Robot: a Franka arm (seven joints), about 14 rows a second.
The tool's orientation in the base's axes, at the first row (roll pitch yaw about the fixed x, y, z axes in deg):
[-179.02 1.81 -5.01]
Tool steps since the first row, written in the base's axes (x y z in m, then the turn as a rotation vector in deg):
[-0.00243 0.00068 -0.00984 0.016 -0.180 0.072]
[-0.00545 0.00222 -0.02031 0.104 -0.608 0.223]
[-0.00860 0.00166 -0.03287 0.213 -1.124 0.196]
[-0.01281 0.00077 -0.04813 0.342 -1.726 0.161]
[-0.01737 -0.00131 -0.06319 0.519 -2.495 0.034]
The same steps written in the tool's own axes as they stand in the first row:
[-0.00217 -0.00030 0.00992 0.029 0.177 -0.076]
[-0.00498 -0.00139 0.02050 0.150 0.593 -0.238]
[-0.00767 -0.00034 0.03314 0.304 1.097 -0.225]
[-0.01130 0.00118 0.04850 0.486 1.686 -0.205]
[-0.01518 0.00391 0.06364 0.733 2.439 -0.099]

